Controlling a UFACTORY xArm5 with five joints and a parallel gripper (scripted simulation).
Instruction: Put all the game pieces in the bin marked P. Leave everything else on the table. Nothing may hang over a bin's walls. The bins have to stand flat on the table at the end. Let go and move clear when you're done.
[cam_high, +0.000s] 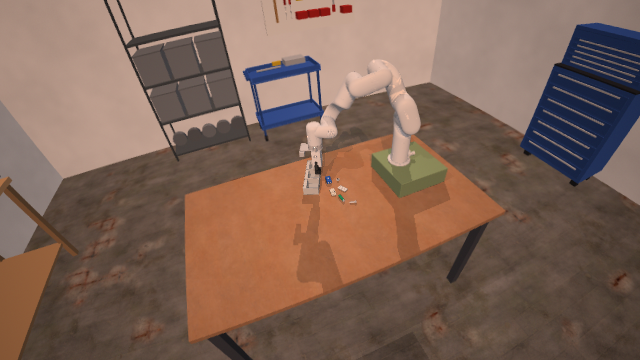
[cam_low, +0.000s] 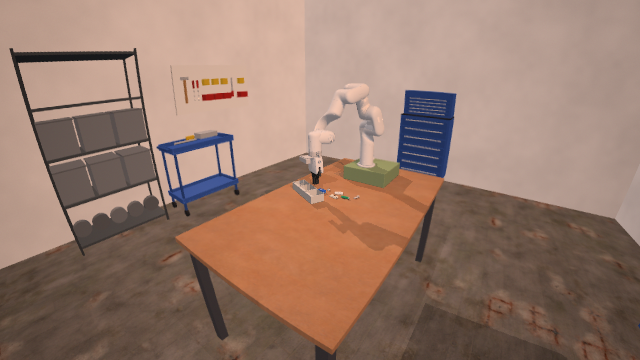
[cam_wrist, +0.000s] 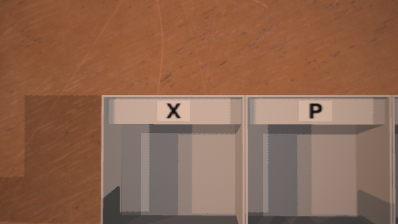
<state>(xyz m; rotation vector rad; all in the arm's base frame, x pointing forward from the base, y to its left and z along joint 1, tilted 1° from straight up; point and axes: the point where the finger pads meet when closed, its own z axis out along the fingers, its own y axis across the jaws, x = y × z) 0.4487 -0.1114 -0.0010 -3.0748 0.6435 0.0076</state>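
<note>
My hand is 4 cm past the cream domino, 10 cm to the right of it and 9 cm above it. Round my hand: hex nut (11 cm behind, 2 cm to the left, 9 cm below); then bin marked P (2 cm ahead, 5 cm to the right, 7 cm below); then blue block battery (5 cm behind, 2 cm to the left, 9 cm below).
</note>
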